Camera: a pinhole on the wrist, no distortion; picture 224 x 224 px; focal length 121.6 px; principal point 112.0 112.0 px. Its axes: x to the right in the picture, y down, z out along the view. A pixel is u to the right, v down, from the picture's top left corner.
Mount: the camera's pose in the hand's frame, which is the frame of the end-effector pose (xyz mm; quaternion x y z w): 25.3 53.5 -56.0 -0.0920 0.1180 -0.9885 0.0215
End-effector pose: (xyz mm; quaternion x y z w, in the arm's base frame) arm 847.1 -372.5 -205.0 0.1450 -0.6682 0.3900 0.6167
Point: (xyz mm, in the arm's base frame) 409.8 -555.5 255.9
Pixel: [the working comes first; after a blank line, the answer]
In the camera's frame: -337.4 -80.6 592.0

43 95
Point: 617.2 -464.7 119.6
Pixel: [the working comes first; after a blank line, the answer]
In the camera's frame: -234.1 1.6 363.1

34 113
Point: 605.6 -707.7 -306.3
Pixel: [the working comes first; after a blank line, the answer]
In the camera's frame: 251.3 -38.8 421.0

185 101
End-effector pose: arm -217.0 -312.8 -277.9 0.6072 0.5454 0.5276 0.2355
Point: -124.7 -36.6 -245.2
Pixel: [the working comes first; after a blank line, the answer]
In the camera's frame: -179.7 21.7 256.4

27 122
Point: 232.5 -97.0 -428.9
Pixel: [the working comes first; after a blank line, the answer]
In the camera's frame: 60.8 -75.5 569.0

125 96
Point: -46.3 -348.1 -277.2
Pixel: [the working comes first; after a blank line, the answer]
In the camera's frame: 114.9 -76.2 167.9

195 57
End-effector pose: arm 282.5 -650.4 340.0 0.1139 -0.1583 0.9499 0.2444
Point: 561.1 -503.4 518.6
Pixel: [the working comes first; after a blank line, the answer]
In the camera's frame: 205.0 296.1 252.7

outside the picture
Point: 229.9 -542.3 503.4
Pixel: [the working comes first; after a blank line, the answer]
In the camera's frame: -73.3 116.6 211.2

70 179
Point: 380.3 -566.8 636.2
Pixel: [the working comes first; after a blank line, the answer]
In the camera's frame: 57.4 163.3 358.1

132 167
